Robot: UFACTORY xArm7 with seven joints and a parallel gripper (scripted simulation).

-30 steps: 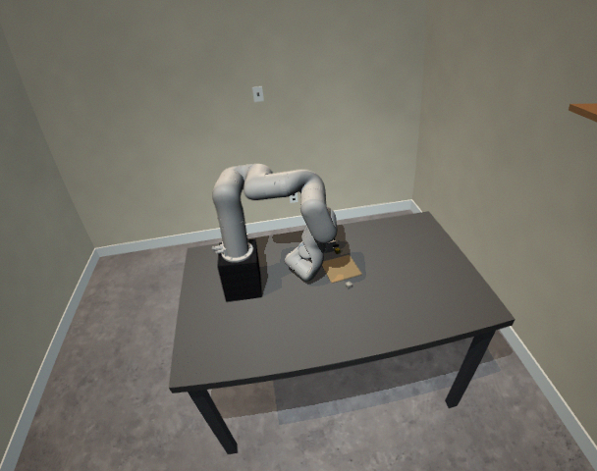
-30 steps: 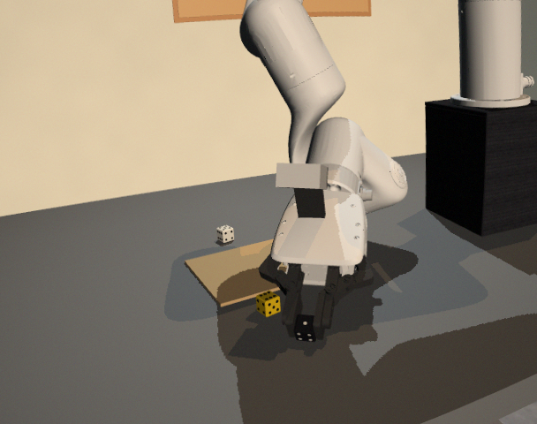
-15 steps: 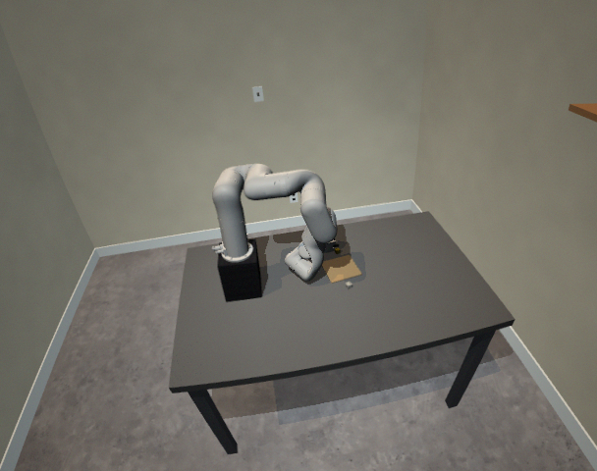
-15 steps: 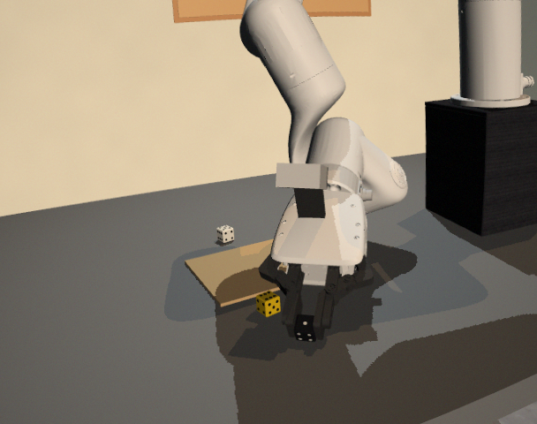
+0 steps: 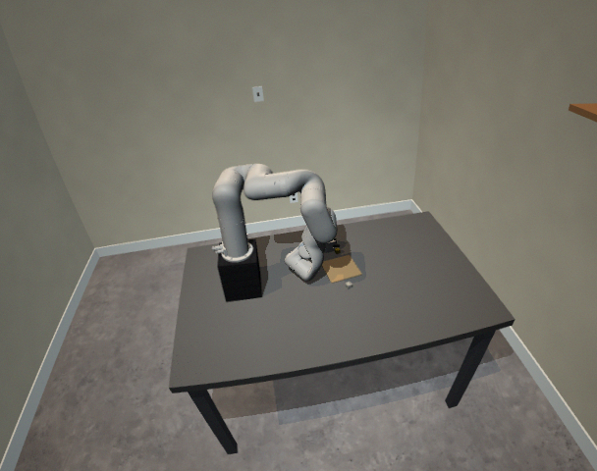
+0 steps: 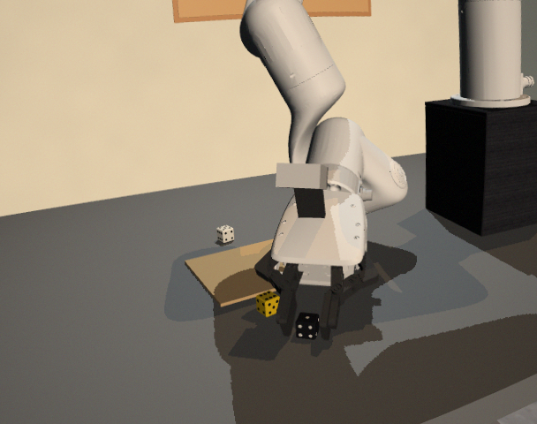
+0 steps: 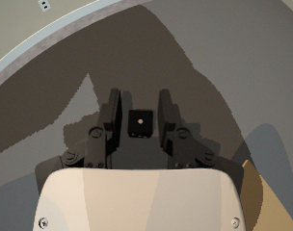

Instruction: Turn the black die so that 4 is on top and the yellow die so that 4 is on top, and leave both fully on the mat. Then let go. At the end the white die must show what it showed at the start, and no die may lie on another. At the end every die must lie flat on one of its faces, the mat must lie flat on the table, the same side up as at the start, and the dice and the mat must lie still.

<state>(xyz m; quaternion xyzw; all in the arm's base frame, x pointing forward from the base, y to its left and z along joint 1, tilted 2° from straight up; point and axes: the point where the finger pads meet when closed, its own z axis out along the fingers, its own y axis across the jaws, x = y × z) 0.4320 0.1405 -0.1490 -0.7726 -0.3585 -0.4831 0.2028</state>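
Now: hand 10 mm above the black die. Round my hand: tan mat (10 mm behind, 170 mm to the right, 20 mm below); yellow die (10 mm ahead, 60 mm to the right, 10 mm below); white die (20 mm behind, 290 mm to the right, 10 mm below).
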